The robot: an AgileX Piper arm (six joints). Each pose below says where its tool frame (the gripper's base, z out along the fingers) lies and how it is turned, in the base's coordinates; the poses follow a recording.
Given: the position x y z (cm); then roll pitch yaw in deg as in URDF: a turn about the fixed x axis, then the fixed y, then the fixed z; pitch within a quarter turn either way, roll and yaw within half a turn.
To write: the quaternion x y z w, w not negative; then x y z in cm. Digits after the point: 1 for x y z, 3 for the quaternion.
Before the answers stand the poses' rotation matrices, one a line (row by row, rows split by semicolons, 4 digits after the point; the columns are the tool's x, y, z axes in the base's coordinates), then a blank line. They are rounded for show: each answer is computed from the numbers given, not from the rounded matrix.
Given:
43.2, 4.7, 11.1, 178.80, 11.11, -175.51
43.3, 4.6, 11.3, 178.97, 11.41, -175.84
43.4, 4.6, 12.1, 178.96, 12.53, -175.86
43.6, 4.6, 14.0, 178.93, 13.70, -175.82
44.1, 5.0, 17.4, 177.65, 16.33, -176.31
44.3, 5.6, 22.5, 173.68, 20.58, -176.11
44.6, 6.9, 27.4, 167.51, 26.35, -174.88
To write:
-0.9782 -0.0823 0.1904; -0.0768 0.9964 0.0360; -0.1927 0.0205 -0.9810
-0.9777 -0.0761 0.1960; -0.0711 0.9969 0.0323; -0.1978 0.0176 -0.9801
-0.9736 -0.0761 0.2150; -0.0705 0.9969 0.0338; -0.2170 0.0177 -0.9760
-0.9690 -0.0773 0.2348; -0.0708 0.9968 0.0359; -0.2368 0.0181 -0.9714
-0.9577 -0.0758 0.2777; -0.0618 0.9963 0.0590; -0.2812 0.0393 -0.9589
-0.9340 -0.1060 0.3411; -0.0635 0.9890 0.1335; -0.3515 0.1031 -0.9305
-0.8925 -0.1827 0.4123; -0.0800 0.9639 0.2541; -0.4439 0.1938 -0.8749

-0.040, 0.994, 0.014, 0.096, 43.2, 4.7, 11.1
-0.037, 0.994, 0.013, 0.099, 43.3, 4.6, 11.3
-0.037, 0.993, 0.013, 0.109, 43.4, 4.6, 12.1
-0.037, 0.992, 0.014, 0.119, 43.6, 4.6, 14.0
-0.035, 0.989, 0.025, 0.141, 44.1, 5.0, 17.4
-0.043, 0.982, 0.060, 0.176, 44.3, 5.6, 22.5
-0.068, 0.966, 0.116, 0.222, 44.6, 6.9, 27.4

